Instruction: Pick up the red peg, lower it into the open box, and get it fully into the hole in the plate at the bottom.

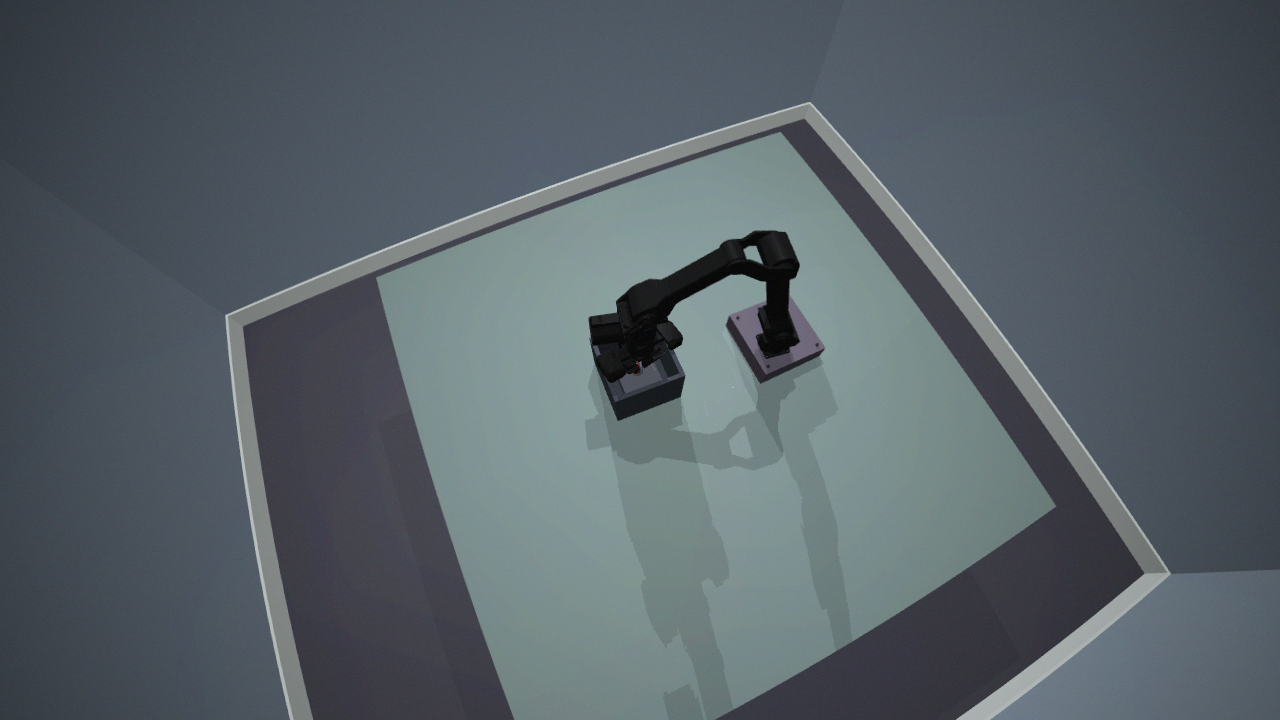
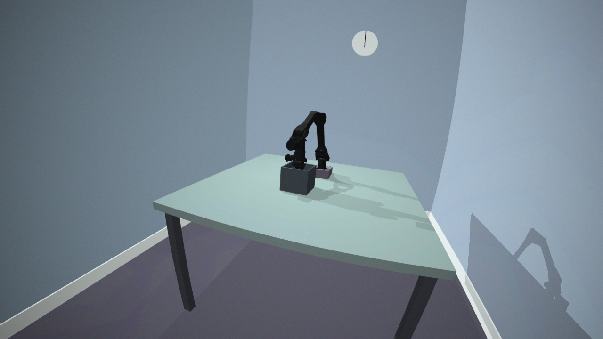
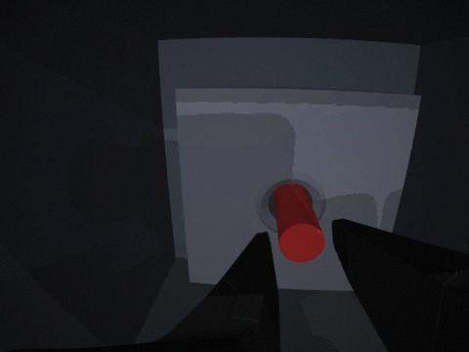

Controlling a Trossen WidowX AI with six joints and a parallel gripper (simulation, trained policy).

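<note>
The red peg is 3 cm below my gripper tip and 1 cm to the right of it. Round my gripper tip: pale plate: 3 cm below.
</note>
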